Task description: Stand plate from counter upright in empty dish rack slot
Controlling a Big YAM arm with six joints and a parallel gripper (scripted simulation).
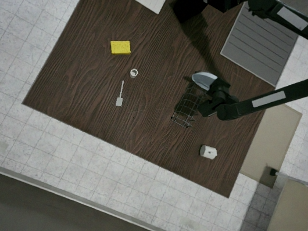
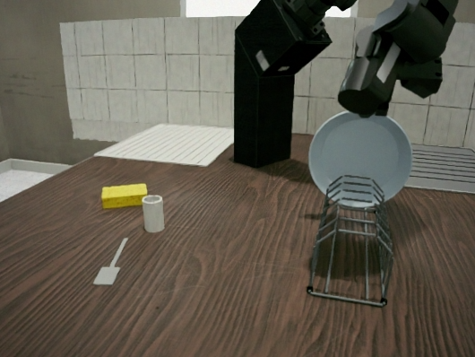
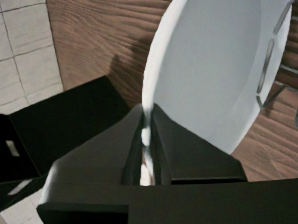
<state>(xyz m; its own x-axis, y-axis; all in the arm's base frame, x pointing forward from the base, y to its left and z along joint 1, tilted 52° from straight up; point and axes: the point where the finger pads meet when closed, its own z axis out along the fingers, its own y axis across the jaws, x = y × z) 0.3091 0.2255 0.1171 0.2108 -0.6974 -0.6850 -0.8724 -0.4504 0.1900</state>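
The plate lies 1 cm behind my hand and 9 cm below it. The rest, counted from my hand: white mat: 32 cm behind, 72 cm to the right, 23 cm below; then grey draining board: 55 cm behind, 12 cm to the left, 23 cm below; then white mug: 27 cm ahead, 29 cm to the left, 19 cm below.
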